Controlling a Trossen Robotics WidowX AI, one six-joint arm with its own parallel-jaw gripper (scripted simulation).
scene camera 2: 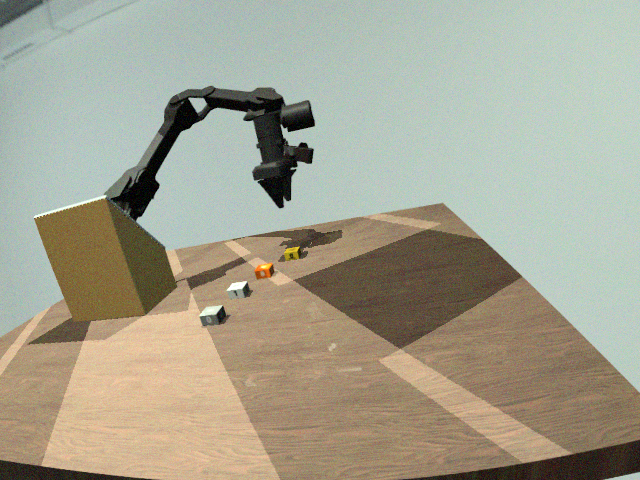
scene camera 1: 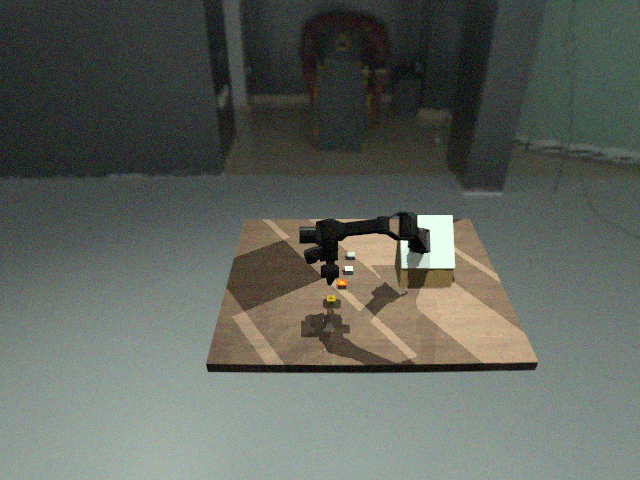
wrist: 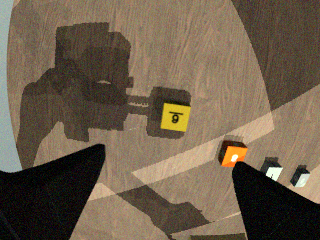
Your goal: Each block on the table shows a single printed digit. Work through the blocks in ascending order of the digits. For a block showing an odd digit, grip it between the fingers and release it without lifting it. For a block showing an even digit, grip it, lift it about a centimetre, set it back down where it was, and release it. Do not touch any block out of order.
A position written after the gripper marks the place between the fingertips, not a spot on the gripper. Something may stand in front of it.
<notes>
The gripper (scene camera 2: 285, 204) is open and holds nothing. Further things: a yellow block (wrist: 175, 115).
The gripper is seen too in scene camera 1 (scene camera 1: 329, 277) and in the wrist view (wrist: 171, 161).
</notes>
